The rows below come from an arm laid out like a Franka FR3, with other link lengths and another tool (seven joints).
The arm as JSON. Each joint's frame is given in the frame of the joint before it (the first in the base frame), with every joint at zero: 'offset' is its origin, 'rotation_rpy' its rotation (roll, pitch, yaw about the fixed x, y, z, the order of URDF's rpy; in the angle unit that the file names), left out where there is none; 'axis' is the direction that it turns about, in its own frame. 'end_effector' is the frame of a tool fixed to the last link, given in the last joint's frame.
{
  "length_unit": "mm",
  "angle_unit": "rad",
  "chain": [
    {
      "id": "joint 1",
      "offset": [
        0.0,
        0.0,
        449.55
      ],
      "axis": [
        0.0,
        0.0,
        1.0
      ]
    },
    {
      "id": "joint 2",
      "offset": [
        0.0,
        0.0,
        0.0
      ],
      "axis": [
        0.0,
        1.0,
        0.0
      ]
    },
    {
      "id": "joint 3",
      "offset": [
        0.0,
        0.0,
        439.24
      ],
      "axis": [
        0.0,
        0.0,
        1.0
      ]
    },
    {
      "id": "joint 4",
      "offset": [
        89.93,
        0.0,
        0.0
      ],
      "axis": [
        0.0,
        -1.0,
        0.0
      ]
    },
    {
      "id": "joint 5",
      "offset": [
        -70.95,
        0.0,
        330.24
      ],
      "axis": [
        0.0,
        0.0,
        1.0
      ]
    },
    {
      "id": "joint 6",
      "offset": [
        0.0,
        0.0,
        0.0
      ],
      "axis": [
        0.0,
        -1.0,
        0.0
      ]
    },
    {
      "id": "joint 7",
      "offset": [
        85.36,
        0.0,
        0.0
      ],
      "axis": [
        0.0,
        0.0,
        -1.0
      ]
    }
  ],
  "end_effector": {
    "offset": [
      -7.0,
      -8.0,
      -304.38
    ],
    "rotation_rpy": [
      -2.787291,
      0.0,
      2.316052
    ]
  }
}
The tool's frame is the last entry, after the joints.
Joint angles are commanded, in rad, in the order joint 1, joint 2, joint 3, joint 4, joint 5, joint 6, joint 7. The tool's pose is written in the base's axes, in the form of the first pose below.
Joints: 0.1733, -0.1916, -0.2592, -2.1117, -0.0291, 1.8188, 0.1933
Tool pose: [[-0.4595 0.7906 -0.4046 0.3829], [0.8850 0.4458 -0.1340 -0.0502], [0.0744 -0.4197 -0.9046 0.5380], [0 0 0 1]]
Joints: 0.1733, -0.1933, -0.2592, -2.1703, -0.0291, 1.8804, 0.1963
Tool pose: [[-0.4586 0.7933 -0.4006 0.3804], [0.8857 0.4448 -0.1330 -0.0487], [0.0726 -0.4158 -0.9065 0.5193], [0 0 0 1]]
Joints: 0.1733, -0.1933, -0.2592, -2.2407, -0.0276, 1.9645, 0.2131
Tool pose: [[-0.4454 0.8057 -0.3905 0.3791], [0.8929 0.4320 -0.1270 -0.0466], [0.0663 -0.4053 -0.9118 0.4969], [0 0 0 1]]
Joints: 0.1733, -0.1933, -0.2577, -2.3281, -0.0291, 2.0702, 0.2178
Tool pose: [[-0.4458 0.8133 -0.3739 0.3759], [0.8934 0.4306 -0.1285 -0.0441], [0.0565 -0.3913 -0.9185 0.4698], [0 0 0 1]]
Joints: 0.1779, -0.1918, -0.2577, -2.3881, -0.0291, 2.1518, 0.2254
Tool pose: [[-0.4450 0.8219 -0.3557 0.3751], [0.8943 0.4285 -0.1287 -0.0409], [0.0466 -0.3754 -0.9257 0.4518], [0 0 0 1]]
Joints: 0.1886, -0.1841, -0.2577, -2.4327, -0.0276, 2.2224, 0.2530
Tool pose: [[-0.4300 0.8358 -0.3414 0.3769], [0.9020 0.4133 -0.1244 -0.0354], [0.0372 -0.3615 -0.9316 0.4371], [0 0 0 1]]
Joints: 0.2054, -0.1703, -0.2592, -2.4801, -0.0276, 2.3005, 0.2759
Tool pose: [[-0.4240 0.8446 -0.3269 0.3787], [0.9053 0.4060 -0.1250 -0.0284], [0.0271 -0.3489 -0.9368 0.4202], [0 0 0 1]]
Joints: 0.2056, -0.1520, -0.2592, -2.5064, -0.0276, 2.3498, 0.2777
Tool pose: [[-0.4227 0.8470 -0.3223 0.3805], [0.9060 0.4033 -0.1283 -0.0280], [0.0214 -0.3462 -0.9379 0.4077], [0 0 0 1]]
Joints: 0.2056, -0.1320, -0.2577, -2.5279, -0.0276, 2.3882, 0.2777
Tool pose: [[-0.4241 0.8455 -0.3246 0.3807], [0.9054 0.4031 -0.1329 -0.0272], [0.0185 -0.3502 -0.9365 0.3956], [0 0 0 1]]
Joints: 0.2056, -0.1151, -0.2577, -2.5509, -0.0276, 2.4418, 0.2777
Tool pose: [[-0.4243 0.8503 -0.3114 0.3844], [0.9055 0.4018 -0.1365 -0.0271], [0.0090 -0.3398 -0.9404 0.3854], [0 0 0 1]]
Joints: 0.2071, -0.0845, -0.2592, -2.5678, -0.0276, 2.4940, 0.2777
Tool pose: [[-0.4243 0.8521 -0.3063 0.3894], [0.9055 0.3995 -0.1429 -0.0275], [0.0006 -0.3380 -0.9411 0.3723], [0 0 0 1]]
